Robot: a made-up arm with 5 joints. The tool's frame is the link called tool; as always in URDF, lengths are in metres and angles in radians.
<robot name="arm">
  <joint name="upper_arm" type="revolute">
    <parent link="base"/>
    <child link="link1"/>
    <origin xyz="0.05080 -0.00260 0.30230"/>
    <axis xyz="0 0 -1"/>
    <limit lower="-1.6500" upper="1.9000"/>
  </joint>
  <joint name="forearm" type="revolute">
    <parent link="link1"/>
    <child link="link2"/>
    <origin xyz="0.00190 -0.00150 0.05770"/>
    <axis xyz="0 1 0"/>
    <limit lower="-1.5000" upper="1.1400"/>
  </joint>
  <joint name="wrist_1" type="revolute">
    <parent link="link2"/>
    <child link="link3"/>
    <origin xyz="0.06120 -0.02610 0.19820"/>
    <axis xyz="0 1 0"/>
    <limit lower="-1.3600" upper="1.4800"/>
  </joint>
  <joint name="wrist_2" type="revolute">
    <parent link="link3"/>
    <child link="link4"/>
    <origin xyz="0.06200 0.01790 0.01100"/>
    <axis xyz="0 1 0"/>
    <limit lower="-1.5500" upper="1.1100"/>
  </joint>
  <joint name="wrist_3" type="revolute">
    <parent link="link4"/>
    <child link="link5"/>
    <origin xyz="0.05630 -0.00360 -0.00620"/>
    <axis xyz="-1 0 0"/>
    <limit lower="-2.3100" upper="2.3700"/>
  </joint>
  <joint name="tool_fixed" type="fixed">
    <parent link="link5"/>
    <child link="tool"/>
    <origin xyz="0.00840 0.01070 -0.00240" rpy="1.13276 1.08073 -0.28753"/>
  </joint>
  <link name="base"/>
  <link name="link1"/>
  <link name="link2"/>
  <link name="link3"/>
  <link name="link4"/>
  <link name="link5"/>
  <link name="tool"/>
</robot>
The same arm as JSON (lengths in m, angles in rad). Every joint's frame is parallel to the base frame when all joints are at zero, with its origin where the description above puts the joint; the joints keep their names.
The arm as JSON. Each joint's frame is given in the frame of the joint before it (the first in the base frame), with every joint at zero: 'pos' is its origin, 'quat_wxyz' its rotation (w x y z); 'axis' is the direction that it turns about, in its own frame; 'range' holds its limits. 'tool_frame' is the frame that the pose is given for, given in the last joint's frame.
{"length_unit": "m", "angle_unit": "rad", "joints": [
  {"joint": "upper_arm", "pos": [0.0508, -0.0026, 0.3023], "quat_wxyz": [1.0, 0.0, 0.0, 0.0], "axis": "-z", "range": [-1.65, 1.9]},
  {"joint": "forearm", "pos": [0.0019, -0.0015, 0.0577], "quat_wxyz": [1.0, 0.0, 0.0, 0.0], "axis": "+y", "range": [-1.5, 1.14]},
  {"joint": "wrist_1", "pos": [0.0612, -0.0261, 0.1982], "quat_wxyz": [1.0, 0.0, 0.0, 0.0], "axis": "+y", "range": [-1.36, 1.48]},
  {"joint": "wrist_2", "pos": [0.062, 0.0179, 0.011], "quat_wxyz": [1.0, 0.0, 0.0, 0.0], "axis": "+y", "range": [-1.55, 1.11]},
  {"joint": "wrist_3", "pos": [0.0563, -0.0036, -0.0062], "quat_wxyz": [1.0, 0.0, 0.0, 0.0], "axis": "-x", "range": [-2.31, 2.37]}
], "tool_frame": {"pos": [0.0084, 0.0107, -0.0024], "quat_wxyz": [0.676604, 0.517579, 0.363716, -0.376869]}}

